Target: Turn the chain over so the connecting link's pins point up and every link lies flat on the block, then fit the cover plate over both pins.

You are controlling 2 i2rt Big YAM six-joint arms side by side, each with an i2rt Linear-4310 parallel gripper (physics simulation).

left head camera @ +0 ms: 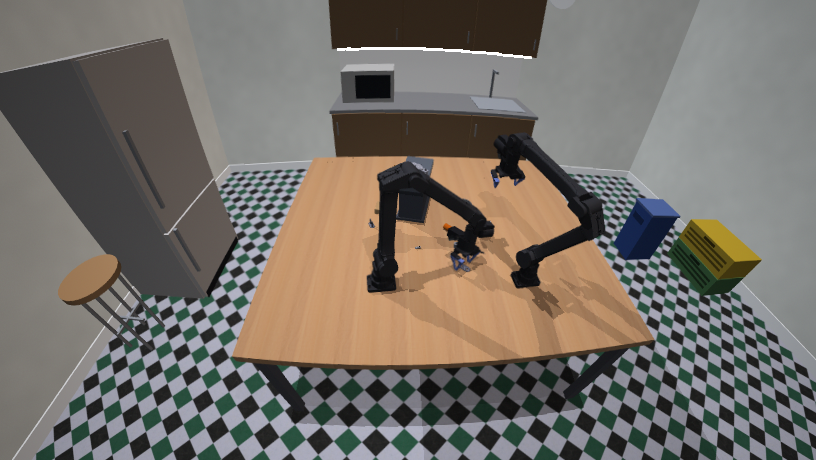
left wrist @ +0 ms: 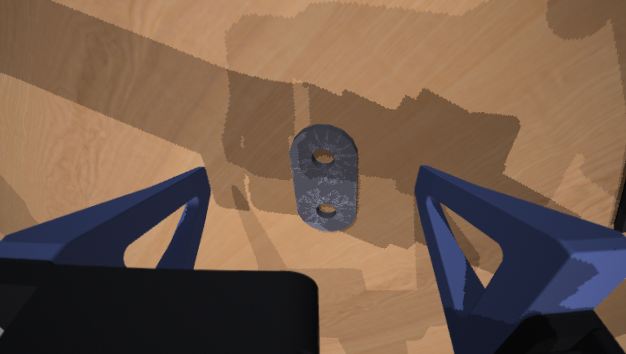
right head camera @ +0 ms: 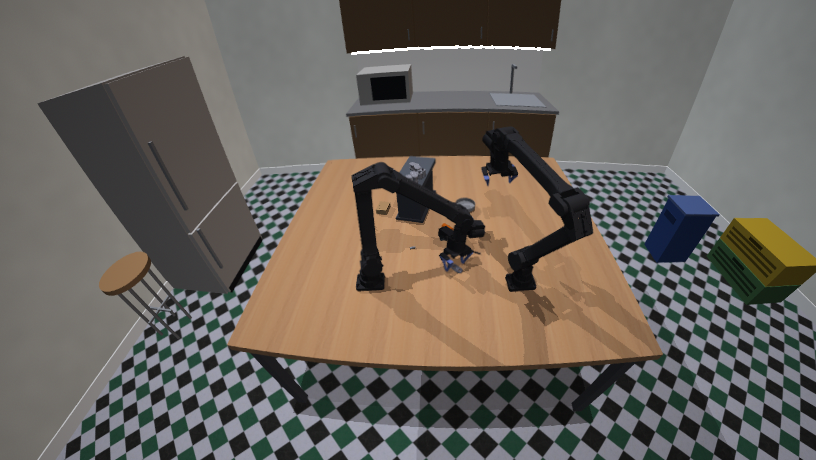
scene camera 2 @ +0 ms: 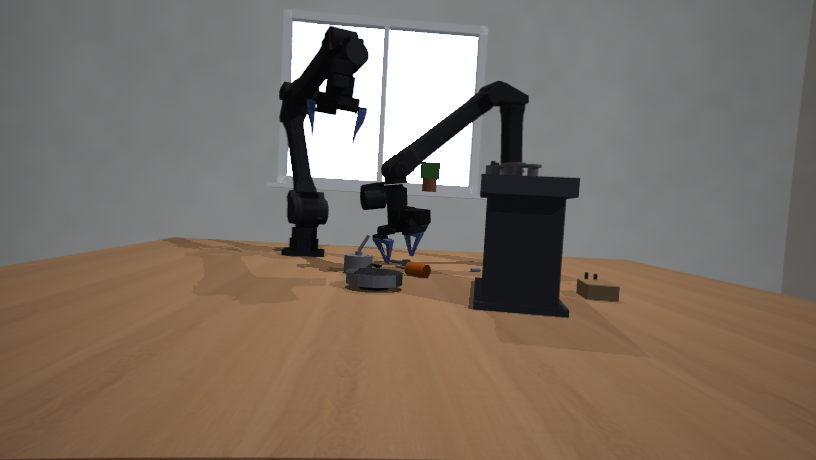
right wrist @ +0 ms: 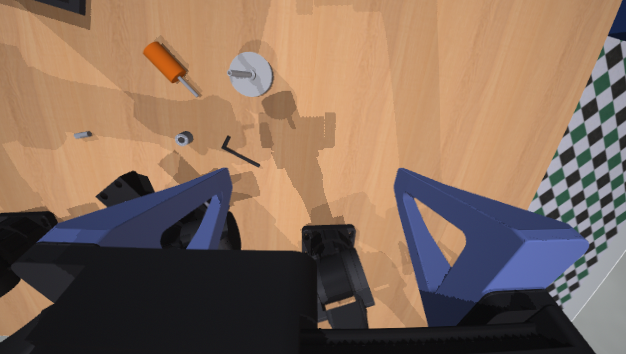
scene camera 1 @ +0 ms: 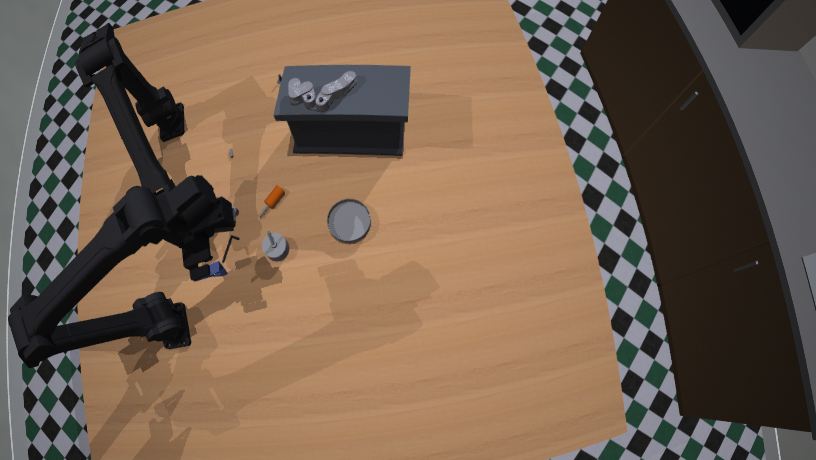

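Seen in the pictures: left gripper, between the fingertips: [left head camera: 462,266] [left wrist: 312,178] [right head camera: 454,266] [scene camera 2: 399,259]; right gripper, between the fingertips: [left head camera: 504,186] [right head camera: 498,184] [scene camera 2: 332,139] [right wrist: 313,177] [scene camera 1: 221,251]; left arm's base, origin of its link: [left head camera: 381,283] [right head camera: 370,282] [right wrist: 34,229] [scene camera 1: 172,123]; right arm's base, origin of its link: [left head camera: 525,279] [right head camera: 520,282] [scene camera 2: 303,254] [right wrist: 327,240] [scene camera 1: 175,326].
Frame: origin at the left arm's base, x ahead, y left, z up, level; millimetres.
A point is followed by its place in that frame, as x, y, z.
The grey chain [right head camera: 417,169] @(501, -237, 251) [scene camera 1: 341,85] @(547, -239, 255) [scene camera 2: 517,168] @(554, -236, 243) lies bent in a V on top of the dark block [right head camera: 412,208] @(409, -198, 78) [scene camera 1: 388,85] @(656, -248, 220) [scene camera 2: 525,251] @(682, -265, 99). Two round openings show at the bend; which way the pins point cannot be told. The cover plate [left wrist: 326,185] @(50, -374, 4), grey with two holes, lies flat on the table. My left gripper [left head camera: 467,261] @(53, -366, 9) [right head camera: 458,264] @(53, -366, 9) [scene camera 2: 400,258] @(53, -366, 9) [left wrist: 312,178] @(53, -366, 9) is open, low above the plate, which shows between its fingertips in the left wrist view. My right gripper [left head camera: 507,183] @(227, -573, 311) [right head camera: 500,182] @(227, -573, 311) [scene camera 2: 333,137] @(227, -573, 311) [right wrist: 313,177] @(227, -573, 311) is open and empty, high above the table.
An orange-handled screwdriver [scene camera 1: 274,197] @(312, -372, 28) [right wrist: 164,62] @(309, -371, 29), a black hex key [scene camera 1: 229,248] @(150, -465, 5) [right wrist: 241,155] @(149, -466, 4), a grey disc with a slanted rod [scene camera 1: 275,248] @(291, -512, 42) [right wrist: 260,82] @(277, -516, 42) and a round dish [scene camera 1: 349,221] @(490, -485, 10) lie between arms and block. A tan piece with two dark pins [scene camera 2: 597,290] @(557, -58, 19) lies beside the block.
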